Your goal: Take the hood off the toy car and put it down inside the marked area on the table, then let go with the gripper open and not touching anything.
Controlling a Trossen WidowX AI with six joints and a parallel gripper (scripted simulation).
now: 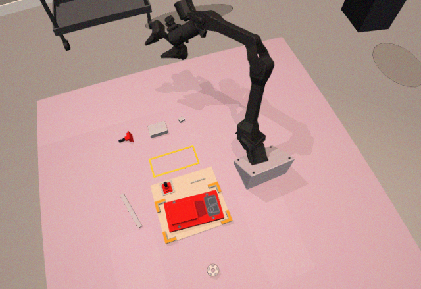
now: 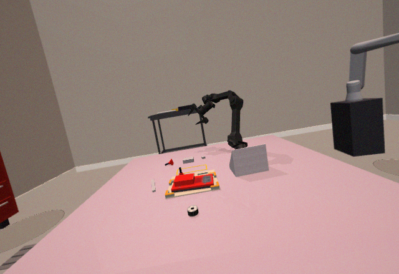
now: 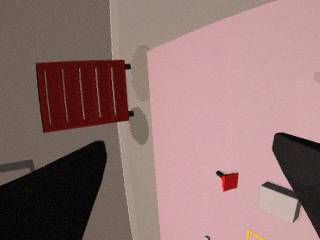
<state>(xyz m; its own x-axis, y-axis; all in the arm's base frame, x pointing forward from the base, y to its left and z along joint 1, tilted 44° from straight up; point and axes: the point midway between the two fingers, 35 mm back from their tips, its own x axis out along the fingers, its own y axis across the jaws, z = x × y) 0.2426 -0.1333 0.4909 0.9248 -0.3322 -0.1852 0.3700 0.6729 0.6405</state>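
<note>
The hood lies 56 cm to the left of my gripper tip and 23 cm below it.
</note>
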